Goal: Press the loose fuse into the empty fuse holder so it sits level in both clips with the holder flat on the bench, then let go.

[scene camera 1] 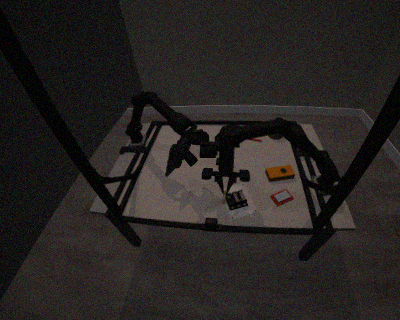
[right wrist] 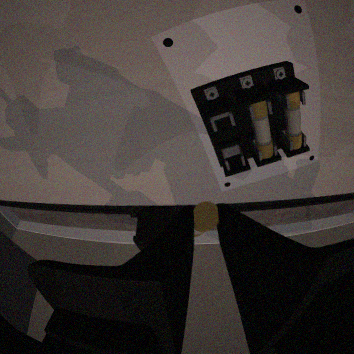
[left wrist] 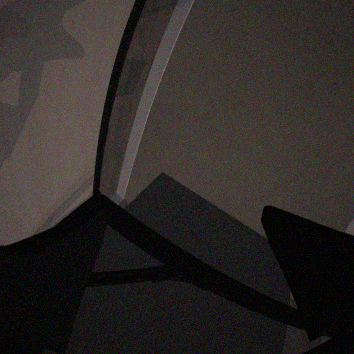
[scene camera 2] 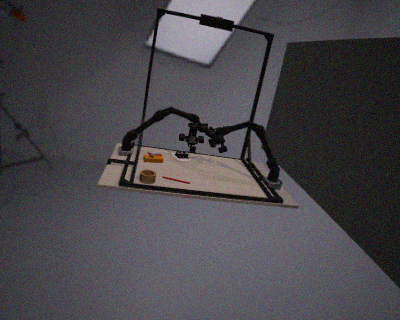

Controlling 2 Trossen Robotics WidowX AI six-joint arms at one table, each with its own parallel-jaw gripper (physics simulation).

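Frame: origin at the left arm's base, x right, y up, z back, level; millimetres.
Seen in the pictures: left gripper, fingertip midpoint: (scene camera 1: 166, 173) (left wrist: 186, 215); right gripper, fingertip midpoint: (scene camera 1: 224, 193) (right wrist: 203, 211) (scene camera 2: 189, 146); left arm's base at its link origin: (scene camera 1: 137, 140) (scene camera 2: 272, 180); right arm's base at its link origin: (scene camera 1: 324, 183) (scene camera 2: 125, 149).
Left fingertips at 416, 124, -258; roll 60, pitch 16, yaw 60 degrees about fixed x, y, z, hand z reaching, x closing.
Pixels of each thing's top centre, then the offset from my left fingertips to it, as dx, dy, dz. "spot": a spot on its surface instead.
- white plate at a spot on its surface: (right wrist: 240, 27) spot: -28, -170, -279
- loose fuse at its top centre: (right wrist: 200, 246) +72, -74, -226
- orange box at its top centre: (scene camera 1: 280, 170) (scene camera 2: 153, 156) -85, -138, -523
- red-rimmed card at its top centre: (scene camera 1: 282, 196) +49, -158, -494
- brown round container at its top centre: (scene camera 2: 148, 172) -410, -122, -600
- red stick at its top centre: (scene camera 2: 176, 179) -392, -166, -418
The black fuse holder (scene camera 1: 239, 204) (scene camera 2: 181, 155) (right wrist: 235, 99) sits on a white plate (right wrist: 240, 27) on the bench. In the right wrist view its left slot shows bare metal clips, and the other two slots hold fuses with brass ends (right wrist: 262, 131) (right wrist: 294, 120). My right gripper (scene camera 1: 225, 195) (scene camera 2: 192, 149) (right wrist: 203, 211) is shut on the loose fuse (right wrist: 206, 217), whose round brass end faces the wrist camera. It holds the fuse above the bench beside the empty slot. My left gripper (scene camera 1: 168, 173) (scene camera 2: 222, 149) (left wrist: 186, 215) is open and empty, raised over the bench away from the holder.
An orange box (scene camera 1: 274, 175) (scene camera 2: 153, 159) and a red-rimmed card (scene camera 1: 282, 197) lie right of the holder in scene camera 1. A brown round container (scene camera 2: 147, 177) and a red stick (scene camera 2: 176, 180) lie farther off. A black frame bar (scene camera 1: 170, 223) runs along the bench edge.
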